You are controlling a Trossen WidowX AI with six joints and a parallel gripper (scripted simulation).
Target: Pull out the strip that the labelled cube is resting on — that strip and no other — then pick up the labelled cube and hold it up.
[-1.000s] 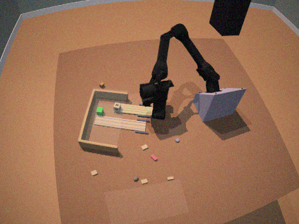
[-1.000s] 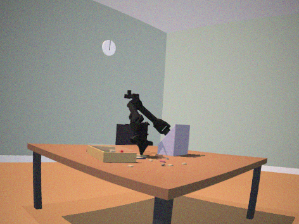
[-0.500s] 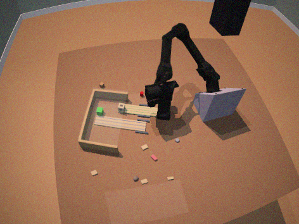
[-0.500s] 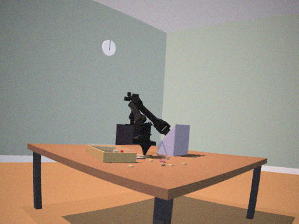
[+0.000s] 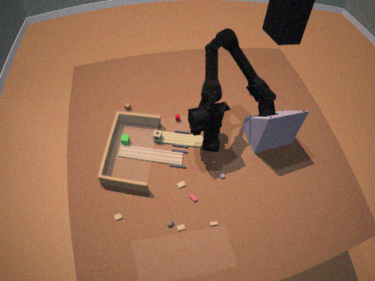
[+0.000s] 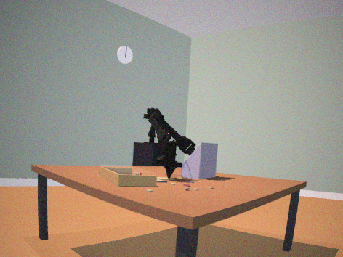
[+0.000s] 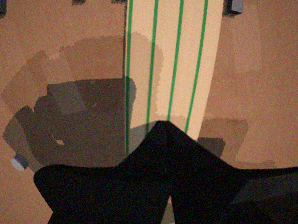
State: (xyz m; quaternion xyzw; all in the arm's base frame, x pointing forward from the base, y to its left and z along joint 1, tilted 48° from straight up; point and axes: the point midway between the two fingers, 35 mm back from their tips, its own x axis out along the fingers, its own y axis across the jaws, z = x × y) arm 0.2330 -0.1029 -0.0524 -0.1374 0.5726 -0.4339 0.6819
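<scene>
Right now the labelled cube is 190 mm ahead of my gripper tip, 80 mm to the right of it and 20 mm above it. Also, from my gripper tip: pink block 210 mm to the left, 150 mm ahead; red cylinder 150 mm to the right, 80 mm ahead, 10 mm above.
</scene>
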